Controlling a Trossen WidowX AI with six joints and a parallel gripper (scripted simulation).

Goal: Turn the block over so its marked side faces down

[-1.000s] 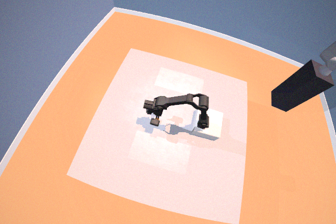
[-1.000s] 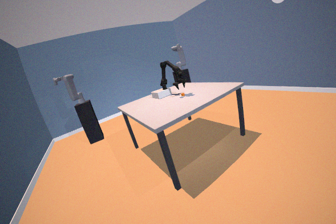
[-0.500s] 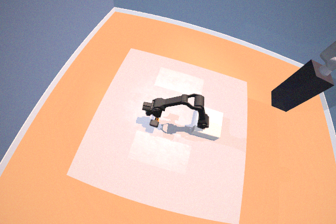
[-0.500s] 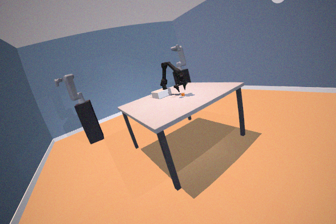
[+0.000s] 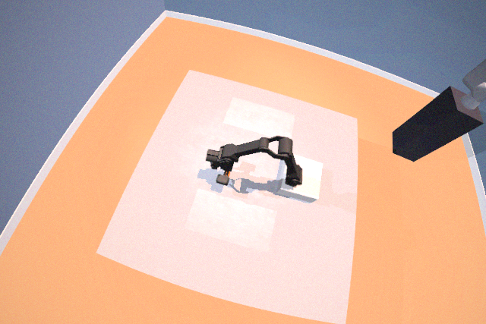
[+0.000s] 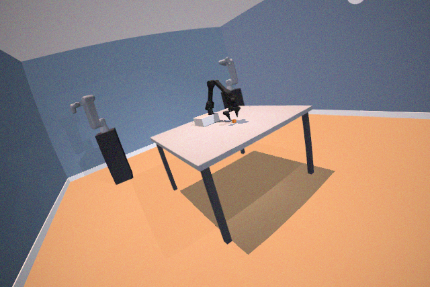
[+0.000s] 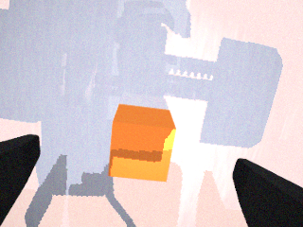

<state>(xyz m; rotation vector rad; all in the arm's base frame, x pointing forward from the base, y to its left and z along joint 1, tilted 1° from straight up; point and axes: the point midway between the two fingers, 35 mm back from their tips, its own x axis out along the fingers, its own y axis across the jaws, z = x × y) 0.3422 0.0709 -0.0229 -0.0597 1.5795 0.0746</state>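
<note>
The block is 10 mm behind my gripper tip and 30 mm below it.
</note>
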